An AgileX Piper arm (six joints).
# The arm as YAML. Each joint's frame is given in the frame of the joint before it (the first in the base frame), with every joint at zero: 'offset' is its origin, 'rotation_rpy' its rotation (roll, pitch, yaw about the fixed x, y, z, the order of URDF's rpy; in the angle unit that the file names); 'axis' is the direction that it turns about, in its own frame. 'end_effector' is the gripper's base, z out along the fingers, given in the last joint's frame.
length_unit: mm
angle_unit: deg
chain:
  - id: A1
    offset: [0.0, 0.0, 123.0]
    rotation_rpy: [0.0, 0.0, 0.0]
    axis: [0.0, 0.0, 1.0]
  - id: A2
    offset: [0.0, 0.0, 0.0]
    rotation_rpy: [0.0, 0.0, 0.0]
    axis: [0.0, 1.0, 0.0]
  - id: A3
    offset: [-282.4, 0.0, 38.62]
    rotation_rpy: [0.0, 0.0, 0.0]
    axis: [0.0, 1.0, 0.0]
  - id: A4
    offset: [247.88, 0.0, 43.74]
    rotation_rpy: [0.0, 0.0, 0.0]
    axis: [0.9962, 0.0, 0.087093]
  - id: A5
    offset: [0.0, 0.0, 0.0]
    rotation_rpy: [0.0, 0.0, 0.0]
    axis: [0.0, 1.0, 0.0]
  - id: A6
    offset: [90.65, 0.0, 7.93]
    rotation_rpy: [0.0, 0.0, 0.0]
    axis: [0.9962, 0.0, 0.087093]
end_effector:
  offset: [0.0, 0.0, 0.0]
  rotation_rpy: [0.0, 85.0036, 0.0]
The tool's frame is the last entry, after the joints.
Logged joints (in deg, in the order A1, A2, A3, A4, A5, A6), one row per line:
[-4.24, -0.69, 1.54, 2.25, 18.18, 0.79]
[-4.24, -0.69, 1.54, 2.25, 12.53, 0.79]
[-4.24, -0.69, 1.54, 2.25, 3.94, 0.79]
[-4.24, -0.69, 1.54, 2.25, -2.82, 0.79]
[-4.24, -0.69, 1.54, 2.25, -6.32, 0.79]
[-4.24, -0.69, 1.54, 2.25, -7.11, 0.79]
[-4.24, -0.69, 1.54, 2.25, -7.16, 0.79]
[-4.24, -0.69, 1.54, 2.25, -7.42, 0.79]
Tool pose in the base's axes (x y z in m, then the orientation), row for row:
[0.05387, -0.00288, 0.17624, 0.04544, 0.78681, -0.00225, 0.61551]
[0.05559, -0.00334, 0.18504, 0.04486, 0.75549, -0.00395, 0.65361]
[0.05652, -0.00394, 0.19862, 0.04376, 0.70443, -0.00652, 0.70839]
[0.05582, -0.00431, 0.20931, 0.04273, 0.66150, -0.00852, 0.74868]
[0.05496, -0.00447, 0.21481, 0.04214, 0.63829, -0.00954, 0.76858]
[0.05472, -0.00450, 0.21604, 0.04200, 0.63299, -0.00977, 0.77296]
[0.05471, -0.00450, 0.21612, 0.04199, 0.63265, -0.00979, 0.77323]
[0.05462, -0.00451, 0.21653, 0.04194, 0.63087, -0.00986, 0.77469]
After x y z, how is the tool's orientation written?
As a quaternion, x y z w.
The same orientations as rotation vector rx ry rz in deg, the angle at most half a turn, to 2 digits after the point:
[6.00, 103.85, -0.30]
[5.83, 98.20, -0.51]
[5.57, 89.62, -0.83]
[5.35, 82.87, -1.07]
[5.24, 79.37, -1.19]
[5.21, 78.58, -1.21]
[5.21, 78.53, -1.22]
[5.20, 78.26, -1.22]

